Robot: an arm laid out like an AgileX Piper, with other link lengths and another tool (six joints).
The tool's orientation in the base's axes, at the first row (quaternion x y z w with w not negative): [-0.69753, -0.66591, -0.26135, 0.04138]
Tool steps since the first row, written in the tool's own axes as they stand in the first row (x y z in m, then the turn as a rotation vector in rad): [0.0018, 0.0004, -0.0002, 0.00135, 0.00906, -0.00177]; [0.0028, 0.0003, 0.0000, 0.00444, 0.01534, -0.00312]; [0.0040, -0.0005, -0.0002, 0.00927, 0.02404, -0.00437]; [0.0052, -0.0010, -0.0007, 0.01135, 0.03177, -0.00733]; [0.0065, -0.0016, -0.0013, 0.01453, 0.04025, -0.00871]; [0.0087, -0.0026, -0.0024, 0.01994, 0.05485, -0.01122]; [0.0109, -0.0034, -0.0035, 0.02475, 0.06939, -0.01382]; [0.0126, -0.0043, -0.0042, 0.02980, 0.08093, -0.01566]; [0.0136, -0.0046, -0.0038, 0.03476, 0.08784, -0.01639]
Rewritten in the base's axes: [0.0003, 0.0015, 0.0010, 0.00803, -0.00049, 0.00472]; [0.0002, 0.0025, 0.0013, 0.01351, 0.00108, 0.00900]; [-0.0006, 0.0036, 0.0017, 0.02128, 0.00400, 0.01463]; [-0.0013, 0.0045, 0.0025, 0.02767, 0.00384, 0.02029]; [-0.0021, 0.0055, 0.0034, 0.03523, 0.00523, 0.02528]; [-0.0034, 0.0072, 0.0050, 0.04820, 0.00752, 0.03394]; [-0.0046, 0.0088, 0.0066, 0.06110, 0.00924, 0.04242]; [-0.0057, 0.0102, 0.0077, 0.07139, 0.01181, 0.04947]; [-0.0059, 0.0113, 0.0076, 0.07761, 0.01525, 0.05419]
